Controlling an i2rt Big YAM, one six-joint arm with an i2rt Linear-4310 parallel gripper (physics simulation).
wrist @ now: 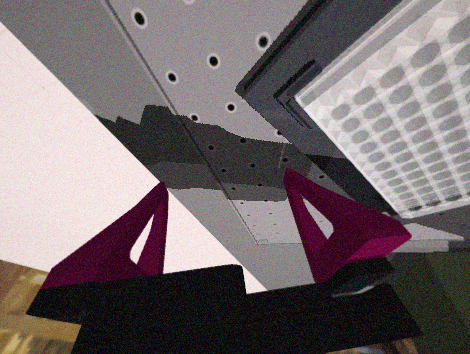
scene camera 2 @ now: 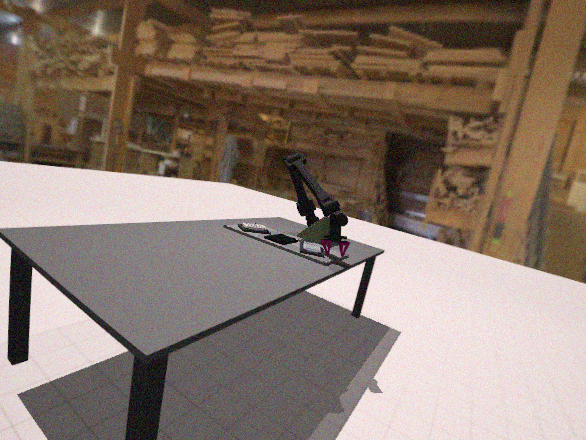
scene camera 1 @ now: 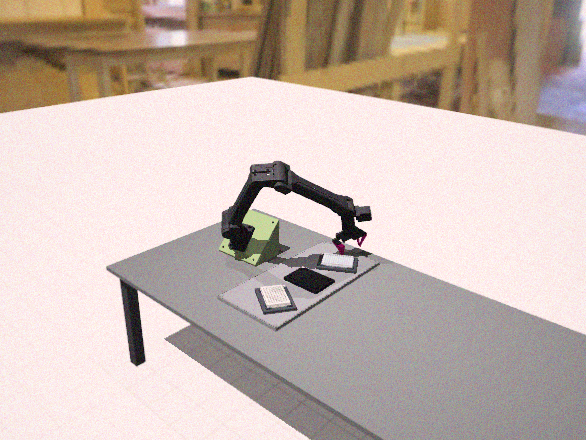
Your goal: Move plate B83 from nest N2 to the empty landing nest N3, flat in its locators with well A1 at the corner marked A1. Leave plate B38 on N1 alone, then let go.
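Observation:
A white well plate (scene camera 1: pixel 337 261) (scene camera 2: pixel 312 247) (wrist: pixel 400 100) lies in a dark grey nest (scene camera 1: pixel 341 270) (wrist: pixel 272 92) at the far right end of the base board in scene camera 1. A cream well plate (scene camera 1: pixel 274 296) (scene camera 2: pixel 253 227) lies in another grey nest at the board's opposite end. An empty black nest (scene camera 1: pixel 309 280) (scene camera 2: pixel 281 239) is between them. Plate and nest labels are not readable. My gripper (scene camera 1: pixel 350 249) (scene camera 2: pixel 335 256) (wrist: pixel 226 180) is open and empty, low beside the white plate, off its far side. The plate is right of the magenta fingers in the wrist view.
The perforated base board (scene camera 1: pixel 240 298) (wrist: pixel 200 30) rests on the grey table (scene camera 1: pixel 425 325) (scene camera 2: pixel 175 280). The green wedge mount (scene camera 1: pixel 267 240) (scene camera 2: pixel 317 231) stands behind the board at the arm's base. The table edge runs close beside the gripper.

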